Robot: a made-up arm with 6 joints.
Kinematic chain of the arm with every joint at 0, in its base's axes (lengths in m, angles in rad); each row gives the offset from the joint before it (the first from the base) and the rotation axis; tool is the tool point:
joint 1: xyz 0 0 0.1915 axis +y
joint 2: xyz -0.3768 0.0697 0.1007 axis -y
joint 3: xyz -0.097 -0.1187 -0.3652 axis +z
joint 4: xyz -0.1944 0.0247 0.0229 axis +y
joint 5: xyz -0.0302 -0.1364 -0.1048 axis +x
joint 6: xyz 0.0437 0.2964 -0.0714 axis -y
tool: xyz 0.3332 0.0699 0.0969
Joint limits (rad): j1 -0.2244..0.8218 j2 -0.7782..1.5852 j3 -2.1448..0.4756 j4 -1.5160..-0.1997 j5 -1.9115..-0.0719 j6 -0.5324..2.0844
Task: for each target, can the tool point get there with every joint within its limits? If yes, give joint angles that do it. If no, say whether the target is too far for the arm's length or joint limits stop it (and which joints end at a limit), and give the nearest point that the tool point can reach.
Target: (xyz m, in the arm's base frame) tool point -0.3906 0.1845 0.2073
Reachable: yes | joints 0.6010 -0.2342 -0.0127 -0.7562 -0.5566 0.1359
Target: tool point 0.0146 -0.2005 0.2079
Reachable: yes | joints -0.1429 0.8597 -1.0226 -1.0751 -1.3745 0.6699
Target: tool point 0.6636 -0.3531 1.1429
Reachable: no: joint limits stop it (at a limit: joint 2, joint 3, joint 4, joint 6) | nearest point 0.2823 -0.2345 0.5963 | short by 0.677 m
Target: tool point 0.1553 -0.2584 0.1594
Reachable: yes | joints 0.6954 1.2921 -1.4403 -0.7234 -1.3143 0.6670
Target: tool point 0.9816 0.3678 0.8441
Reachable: no: joint limits stop it (at a limit: joint 1, joint 2, joint 3, joint 4, joint 6) | nearest point 0.4486 0.2359 0.4733 | short by 0.663 m
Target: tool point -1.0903 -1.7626 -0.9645
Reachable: no: too far | nearest point -0.7386 -0.4905 -0.3769 | short by 1.445 m
